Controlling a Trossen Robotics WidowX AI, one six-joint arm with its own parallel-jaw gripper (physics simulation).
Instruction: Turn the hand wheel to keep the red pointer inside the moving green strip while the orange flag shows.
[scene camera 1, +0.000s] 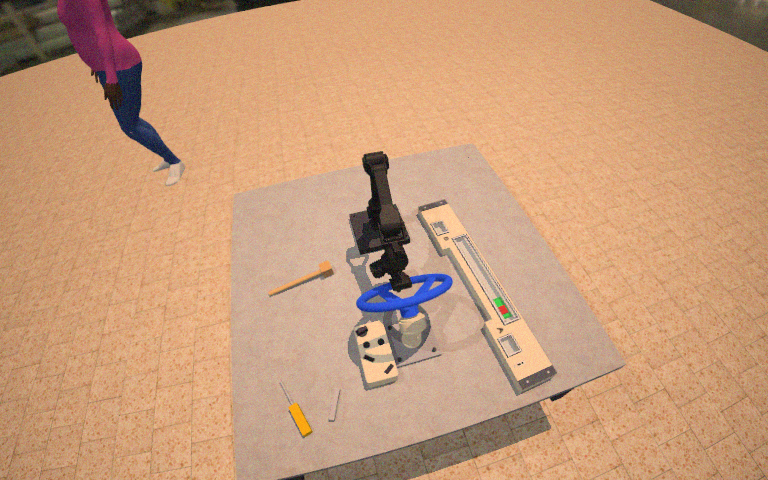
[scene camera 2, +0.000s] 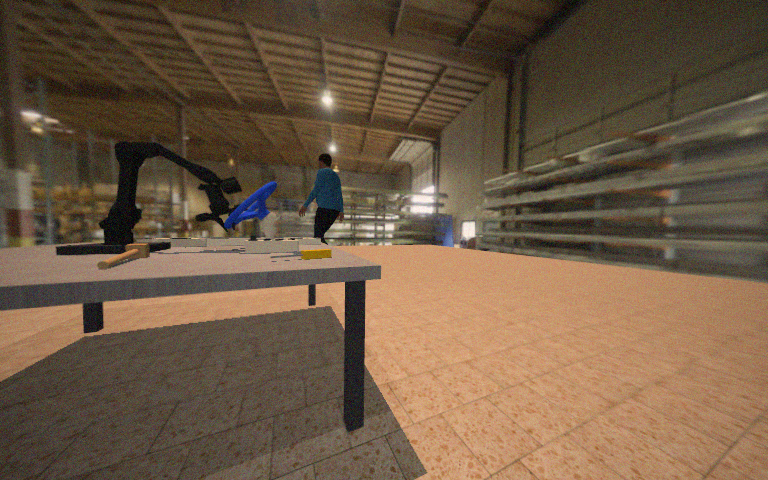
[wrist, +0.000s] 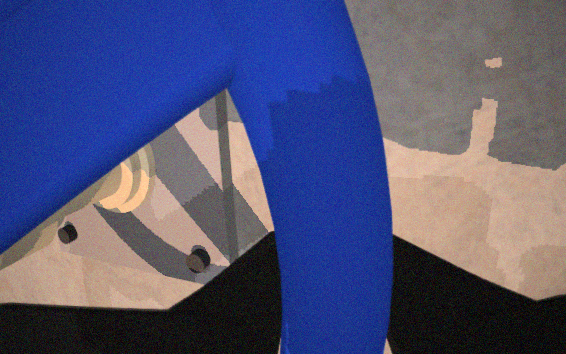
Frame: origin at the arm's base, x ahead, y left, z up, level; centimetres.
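Seen in the pictures: gripper, between the fingertips: (scene camera 2: 230, 230); arm's base, origin of its link: (scene camera 2: 118, 244).
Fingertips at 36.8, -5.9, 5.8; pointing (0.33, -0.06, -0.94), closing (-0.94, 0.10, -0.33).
Offsets run from my fingertips to a thing's top centre, as dx, dy, dz. "spot": to the spot under its first point. Level surfaces: height alone.
A blue hand wheel (scene camera 1: 430, 292) (scene camera 2: 251, 206) (wrist: 331, 197) stands tilted on a beige pedestal (scene camera 1: 414, 330) in the middle of the table. My gripper (scene camera 1: 401, 284) (scene camera 2: 220, 219) is shut on the wheel's rim at its rear side. The rim fills the wrist view. A long beige gauge panel @(dz -4.6) (scene camera 1: 529, 352) lies to the right of the wheel. In its slot a red pointer @(spot: +19.6, +31.8, -4.6) (scene camera 1: 503, 310) sits inside the green strip @(spot: +15.7, +31.7, -4.6) (scene camera 1: 497, 301), near the slot's front end. I see no orange flag.
A beige control box (scene camera 1: 375, 353) lies in front left of the wheel. A wooden mallet @(-21.9, -31.9, -4.2) (scene camera 1: 301, 279), a yellow-handled screwdriver @(+23.7, -44.6, -5.8) (scene camera 1: 299, 417) (scene camera 2: 315, 253) and a hex key @(+27.4, -32.2, -7.2) (scene camera 1: 335, 405) lie on the grey table (scene camera 1: 277, 229) (scene camera 2: 239, 278). A person (scene camera 2: 325, 197) walks behind; a leg (scene camera 1: 160, 152) shows at left.
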